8 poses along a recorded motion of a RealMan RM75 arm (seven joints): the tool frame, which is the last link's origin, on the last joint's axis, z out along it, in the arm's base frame.
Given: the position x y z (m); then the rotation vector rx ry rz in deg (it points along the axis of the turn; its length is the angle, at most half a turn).
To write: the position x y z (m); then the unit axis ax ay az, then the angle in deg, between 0 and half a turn. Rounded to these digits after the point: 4 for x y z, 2 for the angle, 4 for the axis.
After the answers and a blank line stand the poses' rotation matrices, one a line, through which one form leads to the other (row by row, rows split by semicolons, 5 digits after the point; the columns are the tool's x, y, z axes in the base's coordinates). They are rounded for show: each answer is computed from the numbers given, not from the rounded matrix.
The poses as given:
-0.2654, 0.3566, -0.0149, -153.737, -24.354, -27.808
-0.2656, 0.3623, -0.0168, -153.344, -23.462, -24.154
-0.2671, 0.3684, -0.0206, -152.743, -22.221, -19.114
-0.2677, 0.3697, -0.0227, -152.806, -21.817, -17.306
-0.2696, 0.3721, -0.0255, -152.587, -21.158, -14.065
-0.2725, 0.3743, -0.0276, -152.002, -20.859, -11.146
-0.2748, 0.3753, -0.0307, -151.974, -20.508, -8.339
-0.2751, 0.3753, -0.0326, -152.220, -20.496, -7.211
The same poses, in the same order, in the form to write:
-0.2654, 0.3566, -0.0149, -0.9723, -0.1540, -0.1759, 158.12
-0.2656, 0.3623, -0.0168, -0.9767, -0.1494, -0.1538, 157.00
-0.2671, 0.3684, -0.0206, -0.9821, -0.1429, -0.1229, 155.53
-0.2677, 0.3697, -0.0227, -0.9838, -0.1405, -0.1114, 155.32
-0.2696, 0.3721, -0.0255, -0.9864, -0.1368, -0.0909, 154.69
-0.2725, 0.3743, -0.0276, -0.9881, -0.1356, -0.0725, 153.83
-0.2748, 0.3753, -0.0307, -0.9896, -0.1335, -0.0543, 153.58
-0.2751, 0.3753, -0.0326, -0.9900, -0.1333, -0.0469, 153.76

0.89463 0.35427 0.27227; 0.22318 -0.88222 0.41458; 0.38707 -0.31014 -0.86833
0.91165 0.34044 0.23019; 0.22020 -0.87760 0.42583; 0.34699 -0.33752 -0.87503
0.93216 0.31893 0.17137; 0.21712 -0.87119 0.44034; 0.28973 -0.37326 -0.88133
0.93865 0.31027 0.15057; 0.21723 -0.87102 0.44061; 0.26786 -0.38087 -0.88498
0.94864 0.29576 0.11229; 0.21801 -0.86837 0.44543; 0.22925 -0.39807 -0.88825
0.95515 0.28619 0.07605; 0.22228 -0.86261 0.45442; 0.19565 -0.41714 -0.88753
0.96061 0.27464 0.04243; 0.22632 -0.86174 0.45407; 0.16127 -0.42659 -0.88995
0.96212 0.27105 0.02914; 0.22959 -0.86327 0.44951; 0.14700 -0.42579 -0.89280

